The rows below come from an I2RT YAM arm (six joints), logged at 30 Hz.
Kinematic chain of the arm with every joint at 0, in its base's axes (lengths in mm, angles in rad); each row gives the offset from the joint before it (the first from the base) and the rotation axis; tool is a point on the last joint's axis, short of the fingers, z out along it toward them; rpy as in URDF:
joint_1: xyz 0 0 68 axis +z
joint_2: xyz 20 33.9 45.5 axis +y
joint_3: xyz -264 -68.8 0 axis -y
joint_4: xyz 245 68.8 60 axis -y
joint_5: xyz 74 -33.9 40.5 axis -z
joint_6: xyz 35.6 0 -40.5 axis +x
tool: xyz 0 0 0 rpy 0 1.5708 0
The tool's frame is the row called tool.
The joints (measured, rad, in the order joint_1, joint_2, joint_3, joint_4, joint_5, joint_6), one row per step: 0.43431, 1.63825, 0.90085, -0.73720, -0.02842, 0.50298; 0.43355, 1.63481, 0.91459, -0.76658, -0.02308, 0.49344; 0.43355, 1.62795, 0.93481, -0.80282, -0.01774, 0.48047; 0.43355, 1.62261, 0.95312, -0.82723, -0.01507, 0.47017; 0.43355, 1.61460, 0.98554, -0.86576, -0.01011, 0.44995; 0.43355, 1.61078, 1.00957, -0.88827, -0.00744, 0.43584; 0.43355, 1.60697, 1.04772, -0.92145, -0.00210, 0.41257; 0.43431, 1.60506, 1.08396, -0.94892, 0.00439, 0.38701
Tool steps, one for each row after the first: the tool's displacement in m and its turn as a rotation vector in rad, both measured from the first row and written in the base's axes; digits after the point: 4 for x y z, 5 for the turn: 0.0000, -0.0004, 0.0038, -0.01063, 0.00825, 0.00826; 0.0003, -0.0005, 0.0099, -0.02016, 0.01363, 0.02075; 0.0013, -0.0001, 0.0154, -0.02360, 0.01266, 0.03079; 0.0033, 0.0006, 0.0248, -0.02875, 0.00783, 0.05049; 0.0053, 0.0014, 0.0314, -0.03010, 0.00112, 0.06425; 0.0086, 0.0027, 0.0415, -0.03337, -0.01027, 0.08680; 0.0117, 0.0042, 0.0509, -0.03742, -0.02394, 0.11218
